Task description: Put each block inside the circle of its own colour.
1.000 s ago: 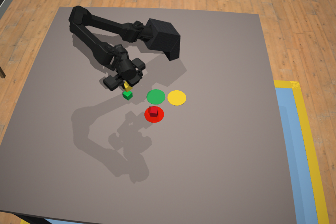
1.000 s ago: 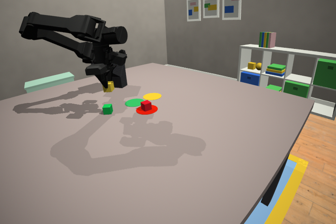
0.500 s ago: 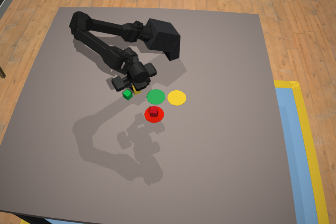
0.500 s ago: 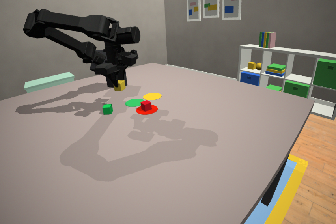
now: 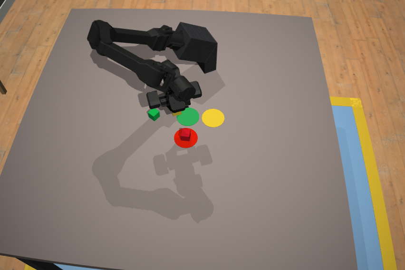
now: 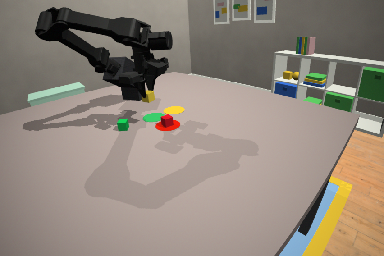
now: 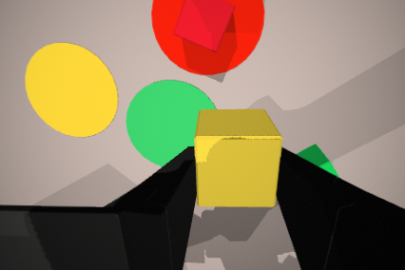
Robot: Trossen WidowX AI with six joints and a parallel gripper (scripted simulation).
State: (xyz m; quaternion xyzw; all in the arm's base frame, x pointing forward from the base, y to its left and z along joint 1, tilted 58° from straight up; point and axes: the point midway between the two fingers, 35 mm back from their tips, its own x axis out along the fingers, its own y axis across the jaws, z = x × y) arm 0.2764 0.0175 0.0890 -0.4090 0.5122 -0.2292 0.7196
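The yellow circle is 10 mm behind my hand, 150 mm to the left of it and 140 mm below it. Also, from my hand: yellow block: 40 mm below; red block: 60 mm ahead, 20 mm to the left, 130 mm below; green circle: 40 mm behind, 50 mm to the left, 140 mm below.
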